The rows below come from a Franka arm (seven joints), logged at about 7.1 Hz.
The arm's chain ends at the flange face. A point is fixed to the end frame.
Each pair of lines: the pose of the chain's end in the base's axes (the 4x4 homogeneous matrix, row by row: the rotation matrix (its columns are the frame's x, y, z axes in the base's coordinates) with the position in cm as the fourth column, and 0 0 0 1 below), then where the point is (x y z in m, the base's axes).
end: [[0.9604 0.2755 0.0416 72.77], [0.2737 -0.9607 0.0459 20.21], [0.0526 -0.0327 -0.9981 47.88], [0 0 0 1]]
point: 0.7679 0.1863 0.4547
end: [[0.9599 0.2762 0.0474 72.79], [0.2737 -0.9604 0.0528 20.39], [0.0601 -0.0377 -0.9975 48.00], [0 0 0 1]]
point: 0.7682 0.1883 0.4560
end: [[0.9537 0.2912 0.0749 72.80], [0.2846 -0.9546 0.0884 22.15], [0.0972 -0.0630 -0.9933 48.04], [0 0 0 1]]
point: 0.7692 0.2073 0.4571
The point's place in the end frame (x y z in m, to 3 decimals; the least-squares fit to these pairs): 0.033 0.027 0.025
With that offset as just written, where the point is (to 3 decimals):
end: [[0.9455 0.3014 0.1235 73.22], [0.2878 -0.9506 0.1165 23.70], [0.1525 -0.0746 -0.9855 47.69], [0 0 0 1]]
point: 0.775 0.224 0.455
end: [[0.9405 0.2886 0.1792 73.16], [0.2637 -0.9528 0.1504 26.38], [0.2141 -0.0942 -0.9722 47.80], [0 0 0 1]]
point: 0.775 0.251 0.458
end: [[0.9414 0.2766 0.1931 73.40], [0.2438 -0.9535 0.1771 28.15], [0.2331 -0.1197 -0.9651 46.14], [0 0 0 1]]
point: 0.777 0.268 0.442
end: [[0.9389 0.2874 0.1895 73.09], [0.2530 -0.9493 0.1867 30.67], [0.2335 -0.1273 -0.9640 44.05], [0 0 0 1]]
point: 0.774 0.294 0.421
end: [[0.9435 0.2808 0.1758 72.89], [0.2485 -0.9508 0.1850 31.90], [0.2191 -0.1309 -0.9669 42.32], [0 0 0 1]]
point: 0.772 0.306 0.403
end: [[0.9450 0.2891 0.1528 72.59], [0.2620 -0.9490 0.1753 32.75], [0.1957 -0.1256 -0.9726 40.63], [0 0 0 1]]
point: 0.769 0.315 0.385
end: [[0.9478 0.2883 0.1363 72.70], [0.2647 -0.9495 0.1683 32.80], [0.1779 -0.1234 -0.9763 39.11], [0 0 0 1]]
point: 0.769 0.315 0.369
